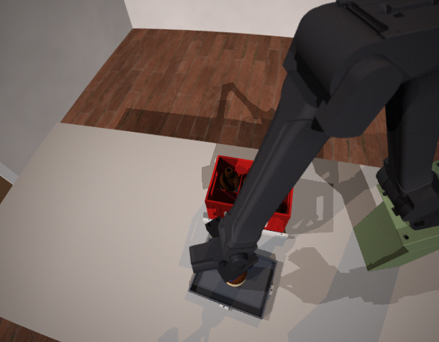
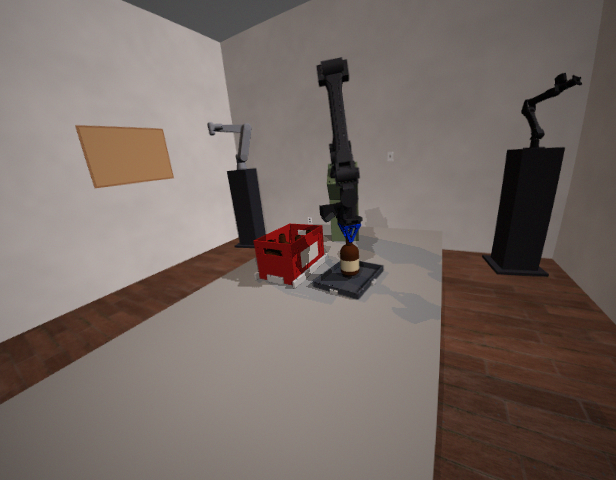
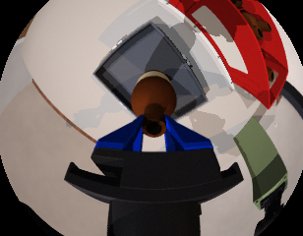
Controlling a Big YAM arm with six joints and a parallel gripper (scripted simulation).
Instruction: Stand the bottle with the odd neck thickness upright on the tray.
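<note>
Now: hand 6 cm above the brown bottle. Also, from my hand: dark grey tray 16 cm below; then crate 27 cm to the right, 8 cm below, 5 cm behind.
</note>
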